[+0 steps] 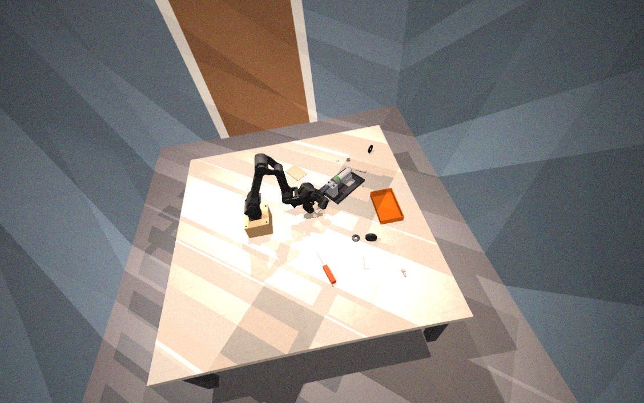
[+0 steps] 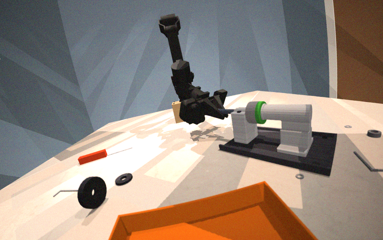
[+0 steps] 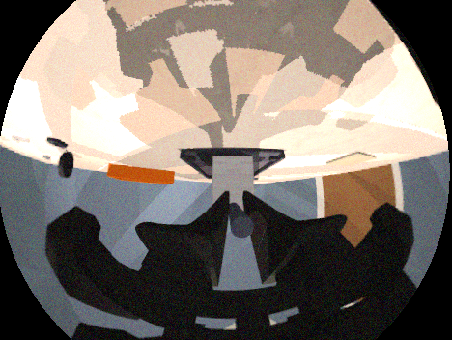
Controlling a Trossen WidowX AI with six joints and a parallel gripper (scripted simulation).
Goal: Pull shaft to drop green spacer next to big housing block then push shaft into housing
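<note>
Now: gripper tip 5 cm short of the shaft, 3 cm to the right of it and 2 cm below it. Also, from my gripper tip: orange tray: 30 cm ahead, 14 cm to the right, 5 cm below; then grey spacer: 8 cm ahead, 5 cm to the left, 2 cm above; then green spacer: 9 cm ahead, 6 cm to the left, 2 cm above.
</note>
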